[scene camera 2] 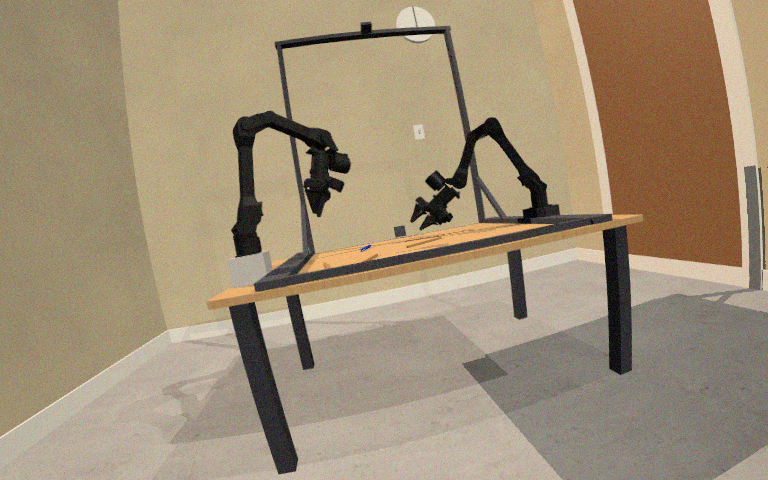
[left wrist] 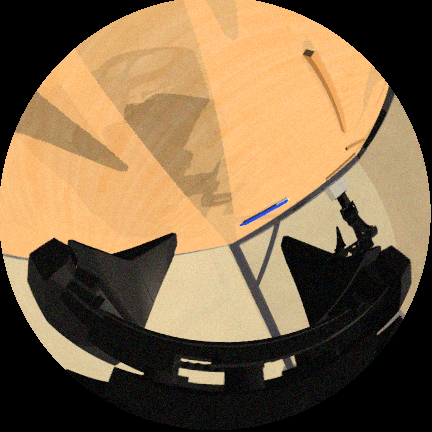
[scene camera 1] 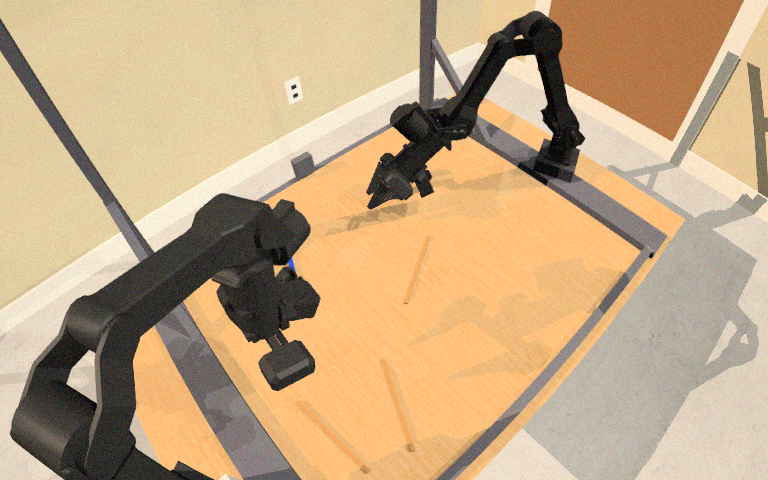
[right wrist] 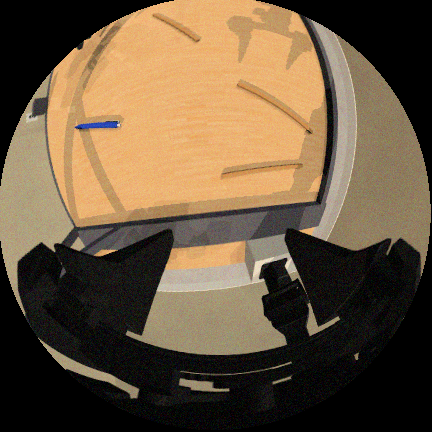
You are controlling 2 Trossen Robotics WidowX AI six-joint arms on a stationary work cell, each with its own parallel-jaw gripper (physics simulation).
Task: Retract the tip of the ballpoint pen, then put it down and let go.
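Places are measured from the left arm's base along level axes (x ahead, y left, z up), in centimetres.
Pixels of known places: left gripper, between the fingertips: (scene camera 2: 415, 226) (left wrist: 230, 240) (scene camera 1: 367, 200); right gripper, between the fingertips: (scene camera 2: 316, 215) (left wrist: 346, 219) (right wrist: 230, 235); left arm's base, origin of its link: (scene camera 2: 540, 206) (scene camera 1: 558, 154); right arm's base, origin of its link: (scene camera 2: 248, 254) (right wrist: 272, 268).
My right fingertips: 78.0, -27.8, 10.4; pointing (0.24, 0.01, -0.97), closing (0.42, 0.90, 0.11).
Observation:
For each thing: its top centre in the pictures, then the offset to it from my right fingertips, as dx, dy, dz. Level surfaces: height alone.
- blue ballpoint pen, centre of its top: (scene camera 1: 292, 268) (right wrist: 91, 124) (left wrist: 266, 214) (scene camera 2: 365, 245) -22.5, -14.9, -14.5
- wooden table, height of its surface: dz -15.8
- small dark block, centre of its top: (scene camera 1: 301, 157) (scene camera 2: 399, 226) -48.8, -29.8, -10.1
The blue ballpoint pen (scene camera 1: 291, 264) (scene camera 2: 365, 247) (left wrist: 265, 212) (right wrist: 98, 125) lies on the wooden table (scene camera 1: 481, 271) (right wrist: 165, 120). In the right wrist view its narrow end points left and its pale end right; whether the writing tip is out is too small to tell. In scene camera 1 the right arm hides most of it. My left gripper (scene camera 1: 370, 199) (scene camera 2: 417, 224) (left wrist: 230, 240) is open and empty, tilted down above the table, away from the pen. My right gripper (scene camera 2: 318, 215) (right wrist: 230, 235) is open and empty, pointing down high above the table; its fingertips are hard to make out in scene camera 1.
Three thin wooden strips (scene camera 1: 417, 270) (scene camera 1: 398, 404) (scene camera 1: 334, 435) lie on the table apart from the pen. Dark rails (scene camera 1: 566, 203) (scene camera 2: 396, 257) border the work area. Frame posts (scene camera 2: 461, 90) rise behind it. A small dark block (scene camera 1: 303, 164) stands by the back edge.

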